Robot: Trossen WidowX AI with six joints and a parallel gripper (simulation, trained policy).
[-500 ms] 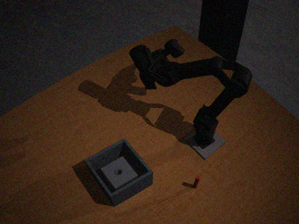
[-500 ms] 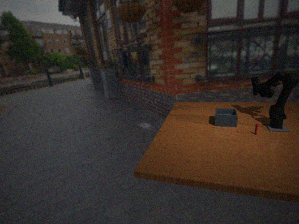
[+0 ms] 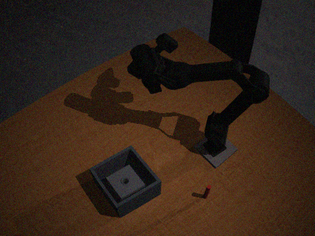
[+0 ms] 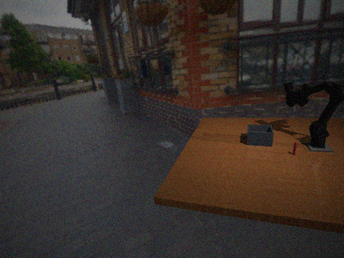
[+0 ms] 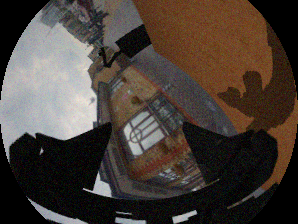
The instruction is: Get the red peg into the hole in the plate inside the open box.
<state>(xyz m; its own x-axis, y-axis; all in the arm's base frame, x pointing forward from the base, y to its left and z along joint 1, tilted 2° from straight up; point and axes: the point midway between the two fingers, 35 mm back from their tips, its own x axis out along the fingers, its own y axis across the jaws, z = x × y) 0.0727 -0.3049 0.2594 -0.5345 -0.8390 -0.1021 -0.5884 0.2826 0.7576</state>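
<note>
Right now my gripper tip is 46 cm to the right of the red peg, 24 cm above it and 9 cm short of it. The rest, counted from my gripper tip: plate: 30 cm to the left, 29 cm ahead, 23 cm below; then grey box: 30 cm to the left, 29 cm ahead, 25 cm below.
</note>
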